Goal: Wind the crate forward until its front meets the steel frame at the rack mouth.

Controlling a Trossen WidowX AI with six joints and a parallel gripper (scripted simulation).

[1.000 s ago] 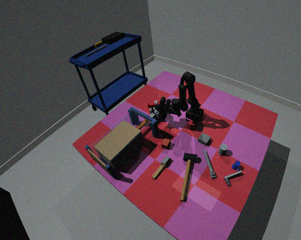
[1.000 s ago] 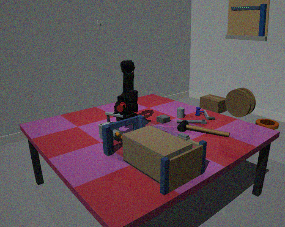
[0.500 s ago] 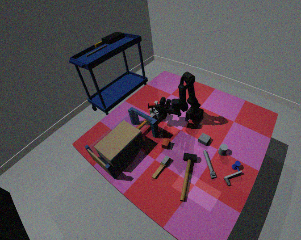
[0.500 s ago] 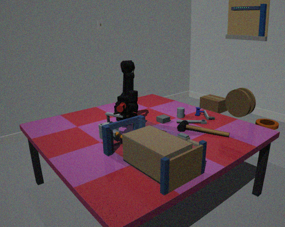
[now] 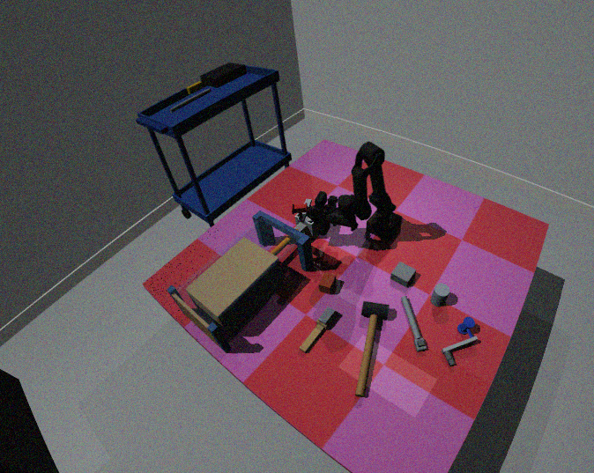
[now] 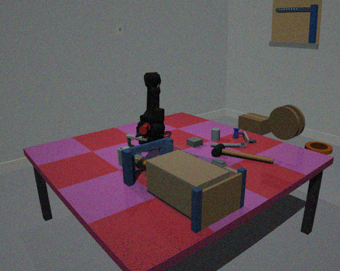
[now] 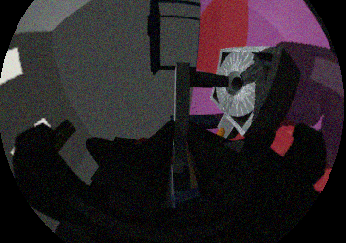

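My gripper tip is 1 cm to the right of the red-knobbed winch handle, 1 cm below it and 1 cm short of it. Round my gripper tip: frame: 11 cm ahead, 5 cm below, 1 cm to the right; red knob: 4 cm ahead, 4 cm above, 3 cm to the left; grey winch: 12 cm below, 6 cm behind, 2 cm to the right.
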